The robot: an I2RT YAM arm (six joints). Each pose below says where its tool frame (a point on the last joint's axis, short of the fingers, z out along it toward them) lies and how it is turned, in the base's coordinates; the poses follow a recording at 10 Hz.
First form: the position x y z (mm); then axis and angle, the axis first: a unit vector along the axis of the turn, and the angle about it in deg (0 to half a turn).
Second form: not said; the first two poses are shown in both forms.
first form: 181, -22, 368, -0.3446, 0.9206, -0.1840, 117.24
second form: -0.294, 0.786, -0.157, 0.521, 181, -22, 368
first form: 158, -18, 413, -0.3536, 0.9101, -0.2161, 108.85
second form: -0.288, 0.740, -0.176, 0.582, 158, -18, 413
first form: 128, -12, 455, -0.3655, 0.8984, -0.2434, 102.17
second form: -0.284, 0.699, -0.189, 0.628, 128, -12, 455
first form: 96, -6, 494, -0.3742, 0.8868, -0.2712, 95.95
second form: -0.278, 0.659, -0.201, 0.669, 96, -6, 494
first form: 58, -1, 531, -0.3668, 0.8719, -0.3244, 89.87
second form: -0.259, 0.616, -0.229, 0.708, 58, -1, 531
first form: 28, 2, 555, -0.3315, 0.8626, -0.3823, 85.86
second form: -0.226, 0.587, -0.260, 0.732, 28, 2, 555
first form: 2, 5, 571, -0.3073, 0.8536, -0.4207, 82.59
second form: -0.203, 0.563, -0.278, 0.751, 2, 5, 571
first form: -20, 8, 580, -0.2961, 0.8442, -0.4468, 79.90
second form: -0.190, 0.542, -0.287, 0.767, -20, 8, 580
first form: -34, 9, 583, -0.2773, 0.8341, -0.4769, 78.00
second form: -0.175, 0.525, -0.300, 0.777, -34, 9, 583
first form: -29, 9, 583, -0.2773, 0.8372, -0.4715, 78.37
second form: -0.175, 0.529, -0.298, 0.775, -29, 9, 583
